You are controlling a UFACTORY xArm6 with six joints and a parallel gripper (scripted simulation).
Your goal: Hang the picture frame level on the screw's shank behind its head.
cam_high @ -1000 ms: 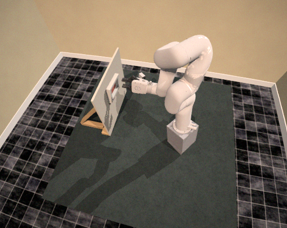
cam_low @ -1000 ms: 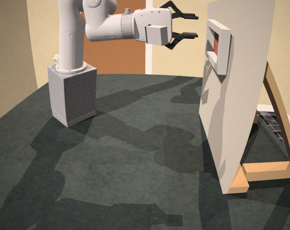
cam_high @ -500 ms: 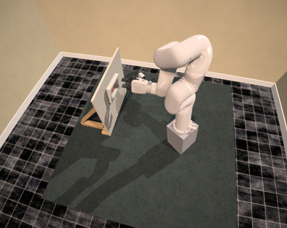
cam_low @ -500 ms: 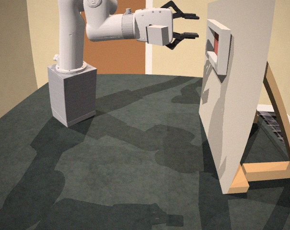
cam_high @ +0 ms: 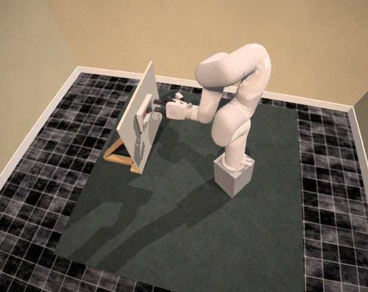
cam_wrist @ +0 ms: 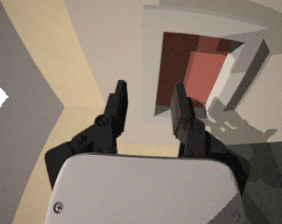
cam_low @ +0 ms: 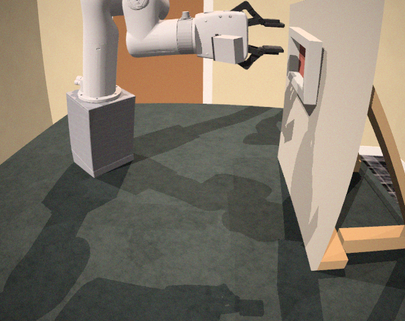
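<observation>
The picture frame is 7 cm ahead of my hand, 5 cm below it and 4 cm to the left of it. Round my hand: pale wall board 14 cm below, 9 cm ahead, 3 cm to the left.
</observation>
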